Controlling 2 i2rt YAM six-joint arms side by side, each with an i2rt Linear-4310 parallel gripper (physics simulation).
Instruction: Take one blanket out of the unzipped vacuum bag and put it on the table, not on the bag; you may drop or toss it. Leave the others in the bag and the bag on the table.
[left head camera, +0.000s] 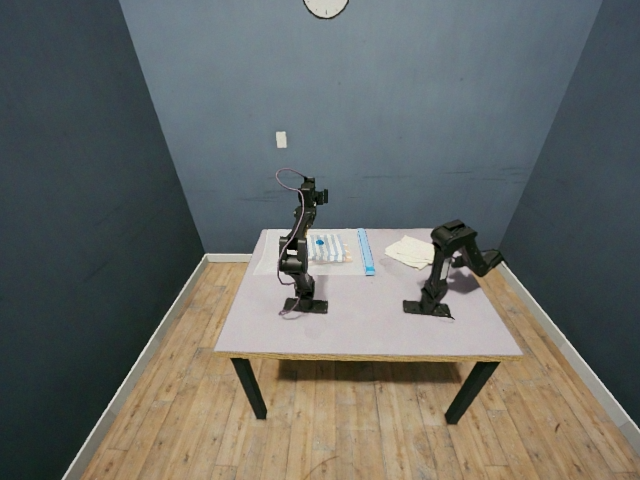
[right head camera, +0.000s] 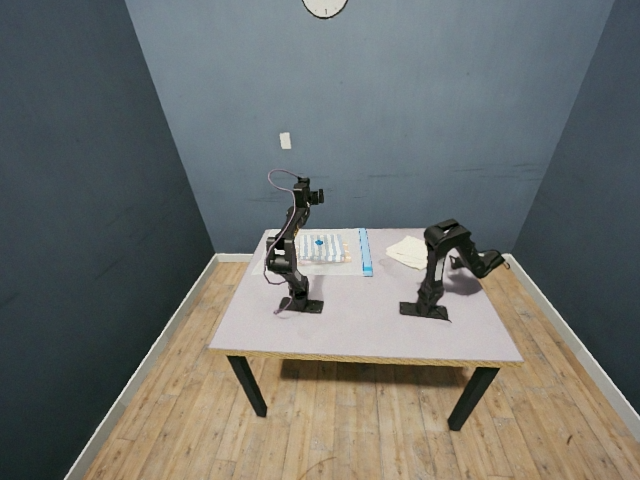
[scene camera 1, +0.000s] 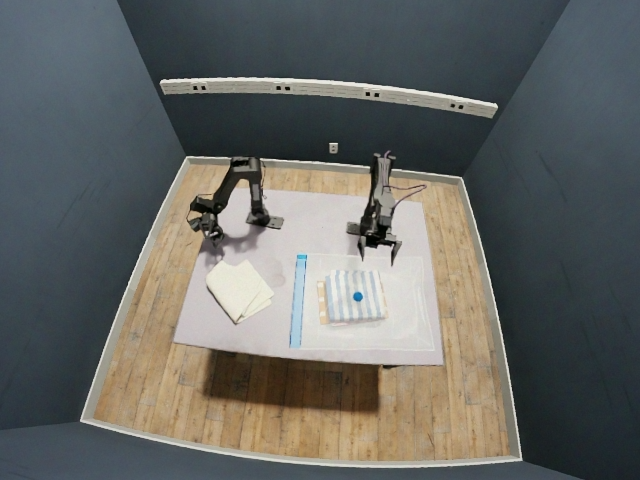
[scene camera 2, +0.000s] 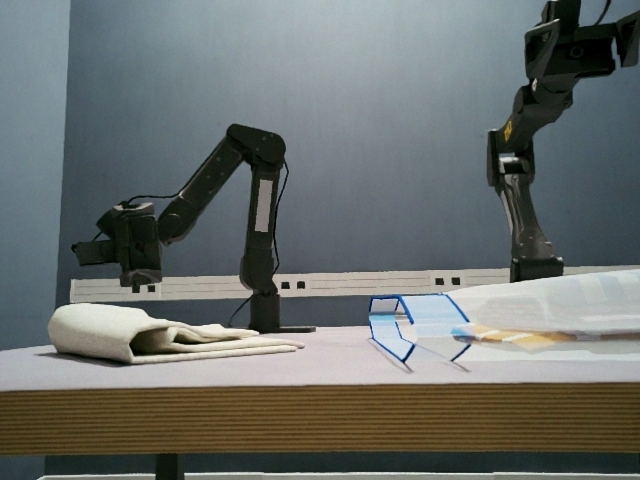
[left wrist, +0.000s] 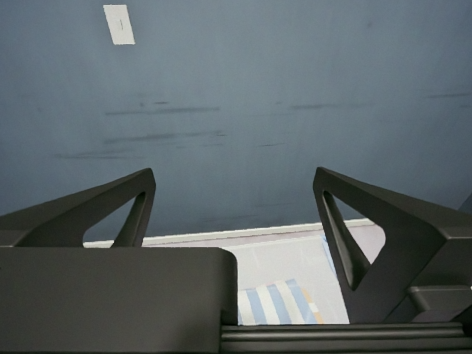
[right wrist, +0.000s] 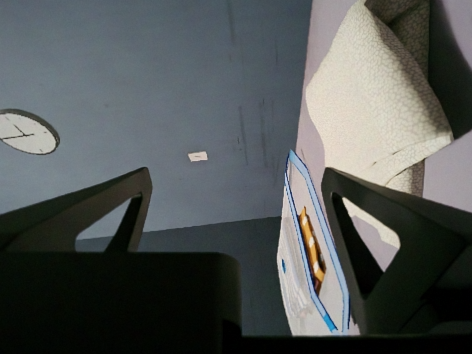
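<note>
A cream blanket (left head camera: 410, 252) (right head camera: 408, 252) (scene camera 1: 237, 289) (scene camera 2: 98, 330) (right wrist: 370, 100) lies folded on the table, beside the bag and apart from it. The clear vacuum bag (left head camera: 268, 260) (scene camera 1: 408, 333) lies flat, its blue-edged mouth open toward the cream blanket. Inside are a blue-white striped blanket (left head camera: 330, 245) (scene camera 1: 338, 304) (left wrist: 275, 302) and an orange-white one (scene camera 1: 321, 304) (scene camera 2: 516, 336) (right wrist: 312, 245) under it. My right gripper (scene camera 1: 214, 240) (right wrist: 236, 176) is open and empty, behind the cream blanket in scene camera 1. My left gripper (scene camera 1: 377, 260) (left wrist: 234, 176) is open and empty, raised high.
The blue mouth strip (left head camera: 366, 253) (right head camera: 364, 253) (scene camera 1: 298, 304) stands slightly up from the table (left head camera: 361, 330) (scene camera 1: 310, 222) in scene camera 2. A round blue valve (left head camera: 320, 242) (scene camera 1: 357, 296) is on the bag's top. A thin cable (scene camera 1: 413, 191) loops beside the left arm.
</note>
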